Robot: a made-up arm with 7 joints.
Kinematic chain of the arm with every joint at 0, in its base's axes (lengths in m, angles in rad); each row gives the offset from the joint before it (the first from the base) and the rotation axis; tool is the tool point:
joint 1: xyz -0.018 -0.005 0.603 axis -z
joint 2: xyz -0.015 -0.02 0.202 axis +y
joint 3: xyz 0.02 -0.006 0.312 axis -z
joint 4: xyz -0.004 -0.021 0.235 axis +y
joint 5: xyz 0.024 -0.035 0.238 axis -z
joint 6: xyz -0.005 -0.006 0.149 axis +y
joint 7: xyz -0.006 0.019 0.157 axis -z
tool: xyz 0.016 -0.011 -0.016
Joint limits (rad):
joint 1: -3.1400..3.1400
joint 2: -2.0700..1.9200
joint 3: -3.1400..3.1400
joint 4: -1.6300..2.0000
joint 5: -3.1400..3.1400
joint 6: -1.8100..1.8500
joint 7: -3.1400..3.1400
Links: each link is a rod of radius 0.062 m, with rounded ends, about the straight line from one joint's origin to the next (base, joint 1, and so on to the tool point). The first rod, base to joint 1, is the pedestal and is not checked.
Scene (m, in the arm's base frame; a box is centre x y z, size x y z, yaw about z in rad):
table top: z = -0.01
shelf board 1: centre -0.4 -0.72 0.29 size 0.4 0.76 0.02 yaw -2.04
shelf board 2: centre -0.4 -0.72 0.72 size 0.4 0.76 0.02 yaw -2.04
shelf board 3: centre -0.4 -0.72 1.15 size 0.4 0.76 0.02 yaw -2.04
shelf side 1: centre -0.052 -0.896 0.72 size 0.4 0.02 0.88 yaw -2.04
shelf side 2: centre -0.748 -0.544 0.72 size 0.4 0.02 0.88 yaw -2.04
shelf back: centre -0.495 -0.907 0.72 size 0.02 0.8 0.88 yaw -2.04
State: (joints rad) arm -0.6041 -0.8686 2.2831 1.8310 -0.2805 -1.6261 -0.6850
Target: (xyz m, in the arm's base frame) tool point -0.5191 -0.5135 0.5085
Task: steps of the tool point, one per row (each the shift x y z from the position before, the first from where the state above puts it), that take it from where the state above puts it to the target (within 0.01 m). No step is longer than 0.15 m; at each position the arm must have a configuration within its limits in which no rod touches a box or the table.
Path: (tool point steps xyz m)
1: -0.0015 0.0248 0.0007
2: 0.0055 0.0313 -0.0011
3: 0.0136 0.0364 -0.0016
4: 0.0220 0.0399 -0.0012
5: 0.0305 0.0411 0.0004
6: 0.0383 0.0404 0.0028
7: -0.0660 -0.0039 -0.0950
8: -0.0470 0.0139 -0.1062
9: -0.0234 0.0298 -0.1119
10: 0.0037 0.0425 -0.1117
11: -0.0294 -0.0553 -0.0149
12: -0.0282 -0.0549 -0.0040
13: -0.0256 -0.0519 0.0057
14: -0.0227 -0.0468 0.0132

